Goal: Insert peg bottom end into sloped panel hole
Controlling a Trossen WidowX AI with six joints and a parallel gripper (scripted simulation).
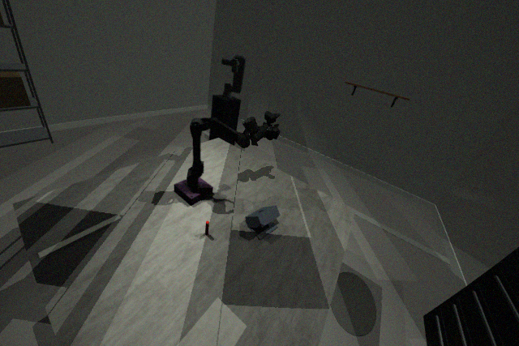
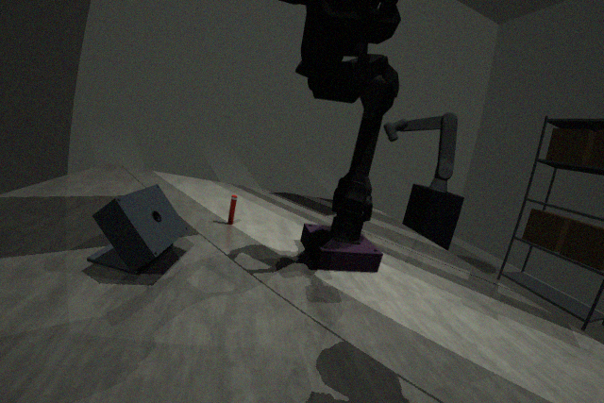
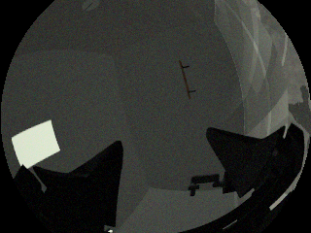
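The peg is 110 mm ahead of my gripper tip, 520 mm to the right of it and 410 mm below it. From my gripper tip the other things lie so: sloped panel (230 mm ahead, 270 mm to the right, 410 mm below).
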